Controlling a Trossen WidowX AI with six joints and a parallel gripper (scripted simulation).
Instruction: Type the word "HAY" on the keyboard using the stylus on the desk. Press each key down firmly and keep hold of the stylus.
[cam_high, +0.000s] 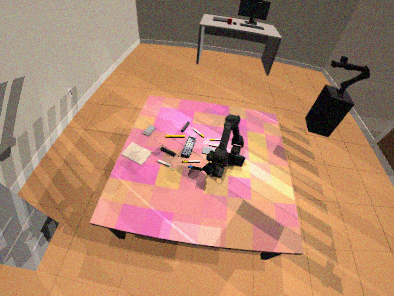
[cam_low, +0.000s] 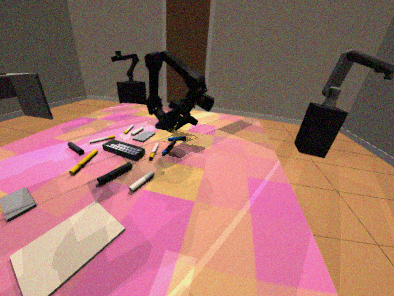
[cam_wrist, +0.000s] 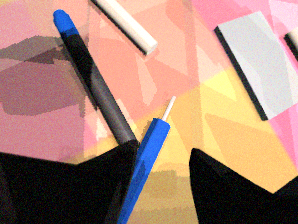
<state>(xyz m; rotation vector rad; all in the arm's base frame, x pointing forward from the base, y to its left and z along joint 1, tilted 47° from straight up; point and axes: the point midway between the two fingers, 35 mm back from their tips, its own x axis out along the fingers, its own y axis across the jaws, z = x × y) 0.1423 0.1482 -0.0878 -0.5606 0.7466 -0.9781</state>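
Now: the blue stylus 1 cm ahead of my gripper tip, 1 cm to the right of it and 6 cm below it. From my gripper tip the other things lie so: yellow marker (33 cm ahead, 22 cm to the right, 6 cm below); then blue-tipped pen (10 cm ahead, 2 cm to the left, 6 cm below); then white sheet (55 cm ahead, 3 cm to the left, 6 cm below).
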